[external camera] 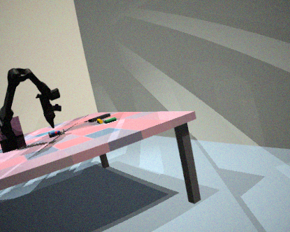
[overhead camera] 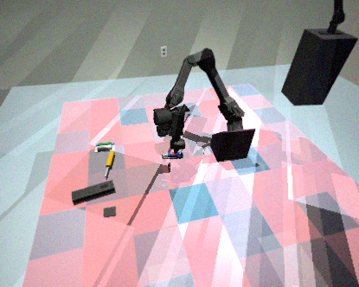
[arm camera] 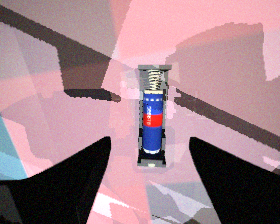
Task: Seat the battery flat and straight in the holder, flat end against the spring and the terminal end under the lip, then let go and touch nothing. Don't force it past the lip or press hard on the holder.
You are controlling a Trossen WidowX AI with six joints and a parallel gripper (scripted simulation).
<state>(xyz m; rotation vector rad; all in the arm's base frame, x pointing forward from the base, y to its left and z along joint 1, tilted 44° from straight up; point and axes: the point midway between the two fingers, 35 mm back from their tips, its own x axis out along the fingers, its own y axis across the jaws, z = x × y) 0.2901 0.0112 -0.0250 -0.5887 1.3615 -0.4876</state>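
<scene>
My gripper tip is 4 cm above the battery. The rest, counted from my gripper tip: yellow screwdriver: 30 cm ahead, 5 cm to the left, 4 cm below; small dark square: 28 cm to the left, 27 cm ahead, 5 cm below; white object: 34 cm ahead, 9 cm to the right, 4 cm below.
</scene>
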